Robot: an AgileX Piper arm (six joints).
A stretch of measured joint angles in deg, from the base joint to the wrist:
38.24, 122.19, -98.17, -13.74, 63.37, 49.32
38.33, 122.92, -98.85, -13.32, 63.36, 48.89
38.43, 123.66, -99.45, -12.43, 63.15, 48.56
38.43, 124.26, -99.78, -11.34, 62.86, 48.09
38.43, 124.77, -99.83, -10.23, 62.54, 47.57
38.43, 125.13, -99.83, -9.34, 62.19, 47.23
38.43, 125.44, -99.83, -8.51, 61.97, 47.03
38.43, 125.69, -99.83, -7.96, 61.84, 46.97
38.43, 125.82, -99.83, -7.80, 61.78, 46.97
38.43, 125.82, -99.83, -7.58, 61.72, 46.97
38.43, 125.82, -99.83, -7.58, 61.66, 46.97
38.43, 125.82, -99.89, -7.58, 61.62, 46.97
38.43, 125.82, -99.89, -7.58, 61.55, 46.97
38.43, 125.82, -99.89, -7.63, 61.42, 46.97
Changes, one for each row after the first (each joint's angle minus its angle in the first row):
0.09, 0.73, -0.68, 0.42, -0.01, -0.43
0.19, 1.47, -1.28, 1.31, -0.22, -0.76
0.19, 2.07, -1.61, 2.40, -0.51, -1.23
0.19, 2.58, -1.66, 3.51, -0.83, -1.75
0.19, 2.94, -1.66, 4.40, -1.18, -2.09
0.19, 3.25, -1.66, 5.23, -1.40, -2.29
0.19, 3.50, -1.66, 5.78, -1.53, -2.35
0.19, 3.63, -1.66, 5.94, -1.59, -2.35
0.19, 3.63, -1.66, 6.16, -1.65, -2.35
0.19, 3.63, -1.66, 6.16, -1.71, -2.35
0.19, 3.63, -1.72, 6.16, -1.75, -2.35
0.19, 3.63, -1.72, 6.16, -1.82, -2.35
0.19, 3.63, -1.72, 6.11, -1.95, -2.35

